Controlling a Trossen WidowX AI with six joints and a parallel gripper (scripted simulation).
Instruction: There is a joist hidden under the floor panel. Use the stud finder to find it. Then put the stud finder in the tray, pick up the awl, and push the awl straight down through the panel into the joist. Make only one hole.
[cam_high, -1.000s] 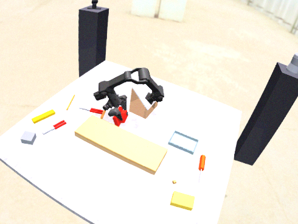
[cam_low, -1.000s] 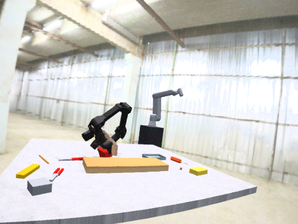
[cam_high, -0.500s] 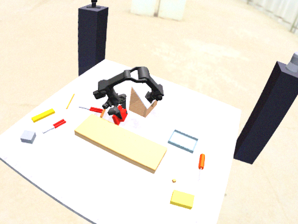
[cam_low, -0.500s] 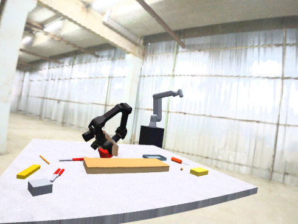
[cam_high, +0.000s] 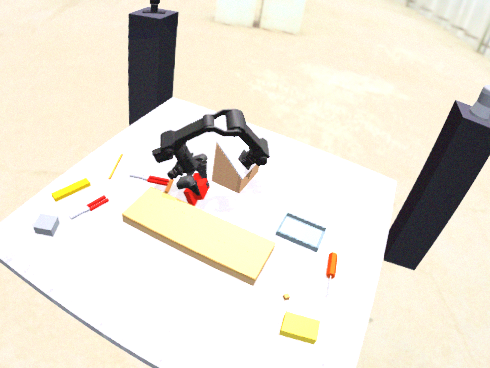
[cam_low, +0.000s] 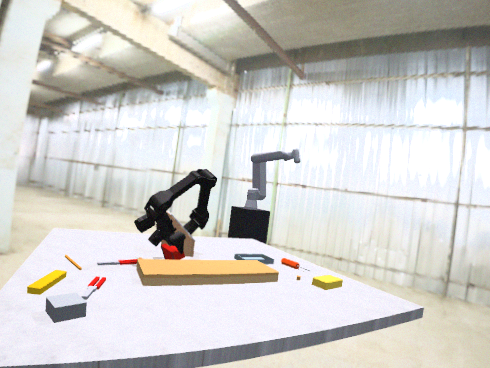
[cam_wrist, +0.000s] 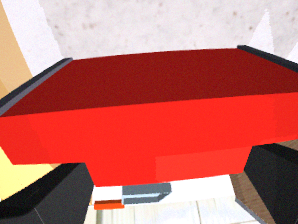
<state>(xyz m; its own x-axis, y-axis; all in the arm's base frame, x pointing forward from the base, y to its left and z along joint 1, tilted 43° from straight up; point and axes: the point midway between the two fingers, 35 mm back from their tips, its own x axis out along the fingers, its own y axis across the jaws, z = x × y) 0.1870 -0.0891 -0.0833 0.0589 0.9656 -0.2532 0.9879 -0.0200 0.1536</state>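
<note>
The red stud finder is 10 mm behind my gripper tip. The rest, counted from my gripper tip: pencil 410 mm to the right, 50 mm below; then tray 400 mm to the left, 40 mm below; then awl 150 mm to the right, 50 mm below, 30 mm behind.
</note>
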